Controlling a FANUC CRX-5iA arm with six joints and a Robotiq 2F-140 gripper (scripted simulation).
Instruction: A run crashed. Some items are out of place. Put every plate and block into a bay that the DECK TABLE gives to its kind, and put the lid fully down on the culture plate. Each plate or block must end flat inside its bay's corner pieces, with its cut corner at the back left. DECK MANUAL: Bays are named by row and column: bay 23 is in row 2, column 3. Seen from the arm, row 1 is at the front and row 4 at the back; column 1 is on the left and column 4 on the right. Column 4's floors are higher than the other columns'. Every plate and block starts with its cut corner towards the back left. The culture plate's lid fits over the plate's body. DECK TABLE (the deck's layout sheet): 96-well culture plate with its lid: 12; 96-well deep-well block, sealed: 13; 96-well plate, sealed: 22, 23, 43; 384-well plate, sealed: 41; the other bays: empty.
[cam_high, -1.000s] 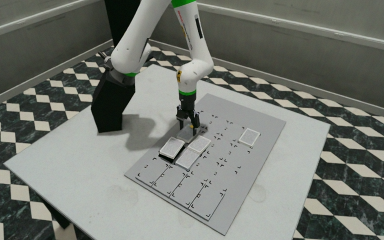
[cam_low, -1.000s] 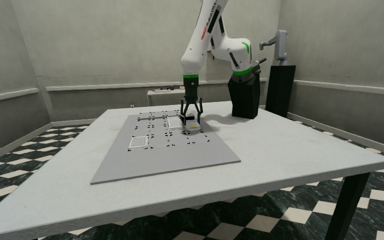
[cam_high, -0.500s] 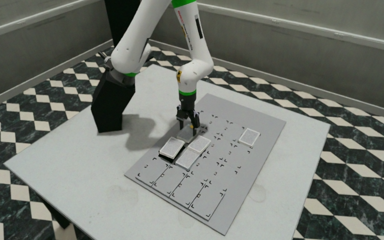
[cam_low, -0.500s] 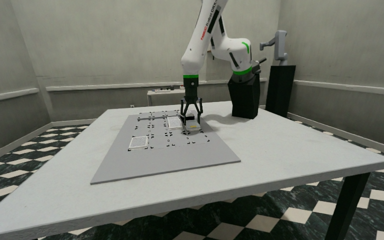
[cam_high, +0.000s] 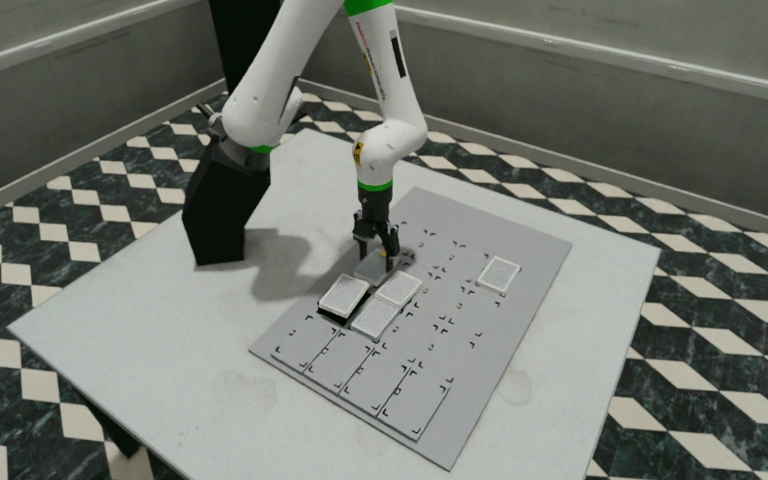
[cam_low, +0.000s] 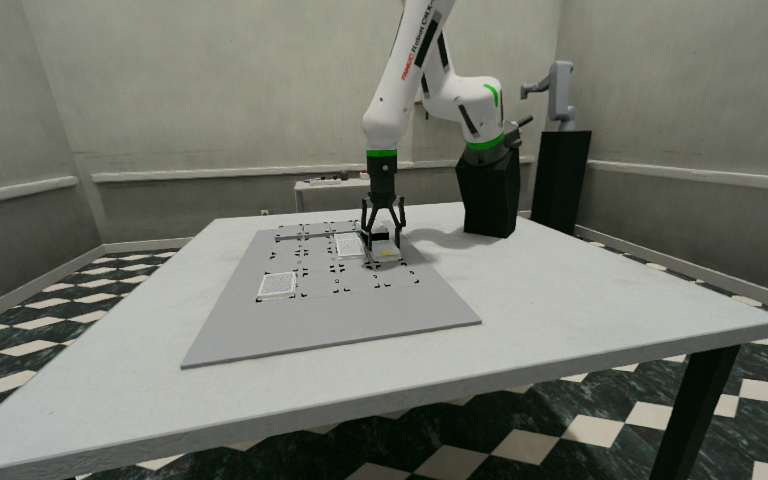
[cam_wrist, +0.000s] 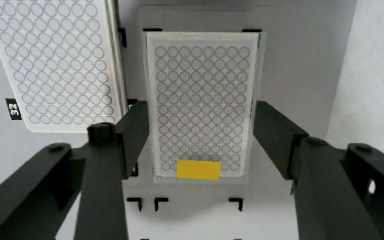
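Now: hand 2 cm above the lid. Round my hand: 384-well plate (31 cm ahead, 18 cm to the left, 4 cm below); black deep-well block (16 cm to the right, 2 cm below, 1 cm ahead).
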